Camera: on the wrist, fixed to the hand. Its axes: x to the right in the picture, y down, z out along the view.
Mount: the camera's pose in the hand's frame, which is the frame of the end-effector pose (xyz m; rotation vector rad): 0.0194 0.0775 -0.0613 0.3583 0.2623 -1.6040
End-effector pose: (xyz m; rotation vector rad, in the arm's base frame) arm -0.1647 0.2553 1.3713 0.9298 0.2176 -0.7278
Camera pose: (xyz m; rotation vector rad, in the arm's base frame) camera -0.0915 0.3243 1.3762 1.0808 1.1619 -2.1566
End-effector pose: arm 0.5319 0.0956 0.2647 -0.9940 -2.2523 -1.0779
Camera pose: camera 0.5840 0.0882 0.3505 1.3003 -2.6046 -1.0372
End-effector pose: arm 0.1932 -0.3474 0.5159 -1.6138 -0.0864 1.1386
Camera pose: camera 0.2091 -0.4104 0.4390 -0.8532 -0.7857 -0.3011
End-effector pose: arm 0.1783 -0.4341 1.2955 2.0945 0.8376 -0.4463
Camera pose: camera 0.2476 -0.4118 1.3650 -1.2656 -2.5889 1.1356
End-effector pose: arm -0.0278 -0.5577 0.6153 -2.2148 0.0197 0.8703
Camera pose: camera 0.0021 -0.6488 0.5846 -1.3004 -1.1756 -0.3168
